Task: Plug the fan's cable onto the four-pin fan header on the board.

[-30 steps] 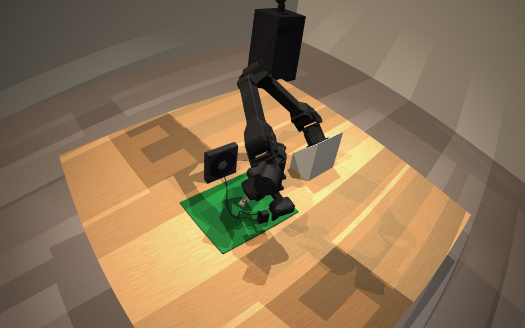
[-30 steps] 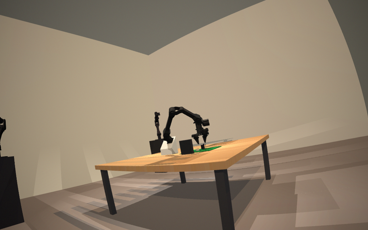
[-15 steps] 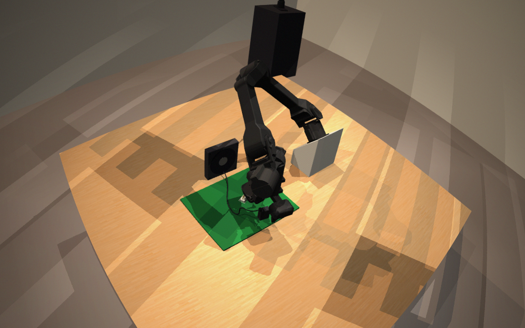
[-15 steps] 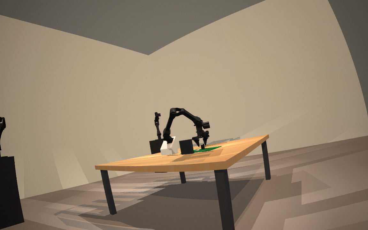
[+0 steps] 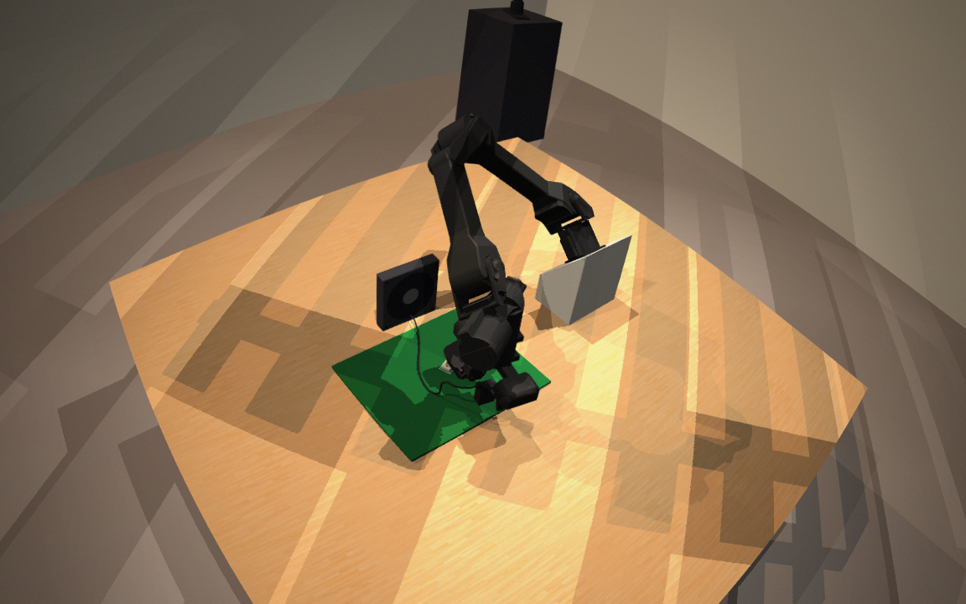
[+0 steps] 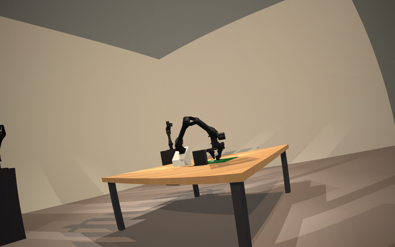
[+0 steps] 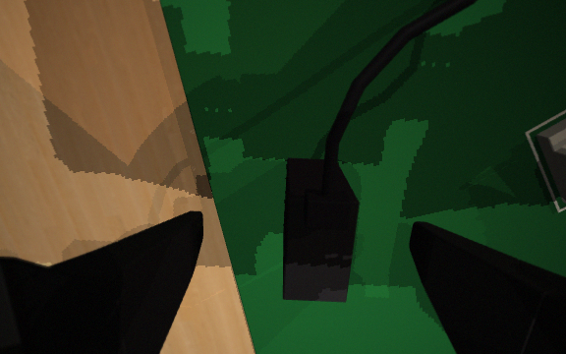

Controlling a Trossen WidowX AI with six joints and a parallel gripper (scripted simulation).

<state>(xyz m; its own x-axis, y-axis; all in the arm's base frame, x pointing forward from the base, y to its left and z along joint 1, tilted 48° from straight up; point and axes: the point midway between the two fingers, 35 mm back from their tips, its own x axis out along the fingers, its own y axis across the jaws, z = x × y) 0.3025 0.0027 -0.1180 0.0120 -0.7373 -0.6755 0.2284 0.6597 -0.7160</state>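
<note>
Now: gripper tip 1 cm short of the black fan plug and 1 cm below it. The rest, counted from my gripper tip: white four-pin header: 10 cm to the right, 2 cm below; then black fan: 1 cm behind, 24 cm to the right, 4 cm above; then green board: 3 cm ahead, 9 cm to the right, 3 cm below.
</note>
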